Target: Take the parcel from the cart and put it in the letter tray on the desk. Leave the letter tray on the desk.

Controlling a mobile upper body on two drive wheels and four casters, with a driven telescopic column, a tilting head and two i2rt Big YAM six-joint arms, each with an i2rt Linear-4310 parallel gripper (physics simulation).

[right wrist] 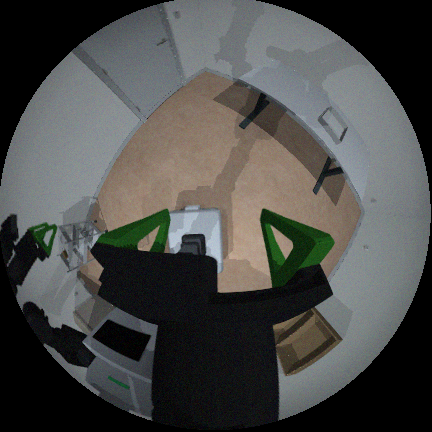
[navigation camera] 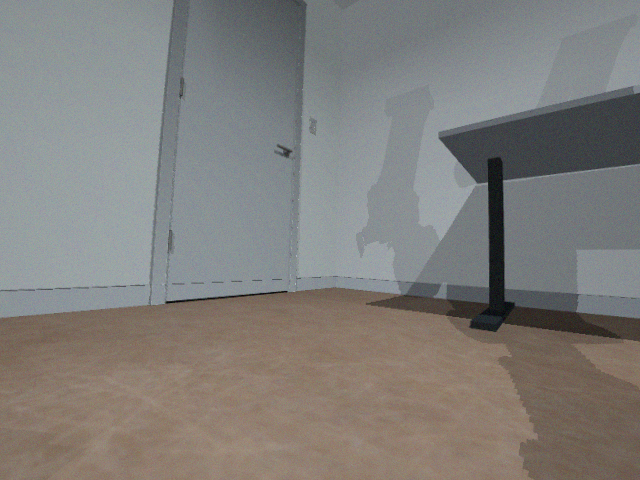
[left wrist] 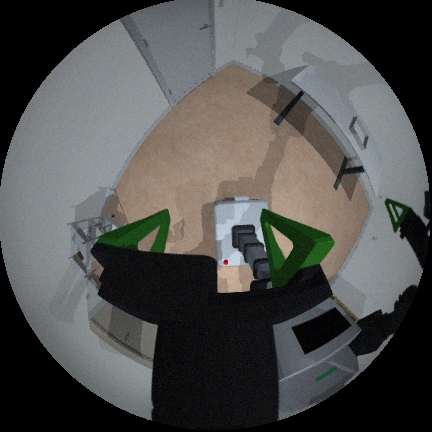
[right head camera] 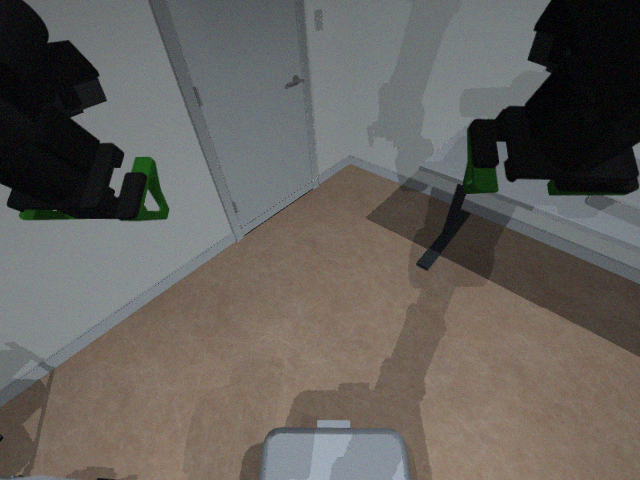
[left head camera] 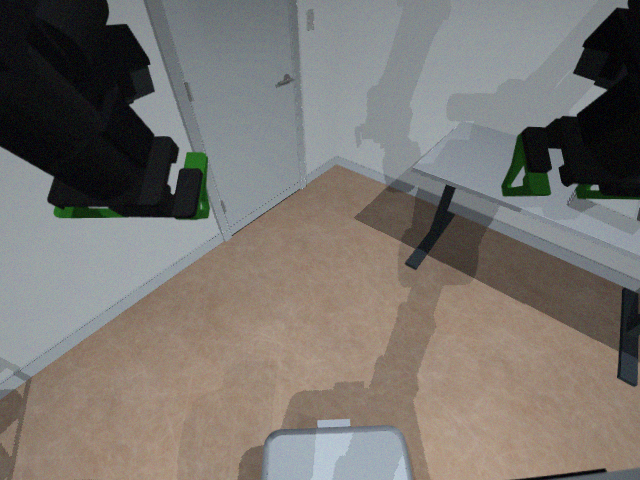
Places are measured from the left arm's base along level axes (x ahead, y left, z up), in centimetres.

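Pixels of known places: left gripper, fingertip midpoint: (right wrist: 51, 224) (left wrist: 214, 213) (right head camera: 131, 213) (left head camera: 167, 212); right gripper, fingertip midpoint: (right wrist: 214, 213) (left wrist: 388, 200) (right head camera: 507, 189) (left head camera: 540, 192).
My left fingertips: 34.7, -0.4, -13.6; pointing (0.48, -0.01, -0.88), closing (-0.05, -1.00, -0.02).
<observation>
Behind a point stands the place of what it marks, as x, y, z.
The desk (left head camera: 465, 149) @(152.3, -102.7, -69.0) (left wrist: 327, 92) @(139.9, -116.3, -69.0) (right wrist: 280, 85) @(132.5, -103.8, -69.0) (navigation camera: 542, 136) @(128.0, -103.9, -71.5) stands against the wall at the right. The letter tray, a grey rectangular frame shape (left wrist: 358, 138) @(91.2, -138.5, -64.3) (right wrist: 329, 131) @(91.0, -138.5, -66.2), lies on it; part of it shows in the left head view behind the right gripper. The wire-like cart (left wrist: 82, 223) (right wrist: 75, 224) @(23.9, 139.5, -97.5) is at the left edge of both wrist views. A small brown patch on it may be the parcel; it is too small to tell. My left gripper (left head camera: 142, 206) (right head camera: 98, 214) (left wrist: 214, 213) @(34.7, -0.4, -13.6) and right gripper (left head camera: 566, 193) (right head camera: 527, 188) @(35.5, -45.3, -12.6) (right wrist: 216, 212) @(35.5, -45.3, -12.6) are open, empty and raised, away from the cart.
A closed door (left head camera: 242, 103) @(186.1, 23.9, -53.9) (right head camera: 248, 103) @(184.8, 25.0, -52.0) (navigation camera: 232, 155) @(184.8, 25.0, -62.9) is at the back left. Dark desk legs (left head camera: 439, 227) (navigation camera: 496, 232) @(150.6, -100.6, -104.8) reach the floor. The light grey robot base (left head camera: 289, 459) @(22.2, -6.2, -115.0) (right head camera: 289, 459) @(21.7, -6.9, -115.0) is at the bottom. An open brown box (right wrist: 305, 345) @(-162.9, -163.1, -70.1) shows at the lower right of the right wrist view.
</observation>
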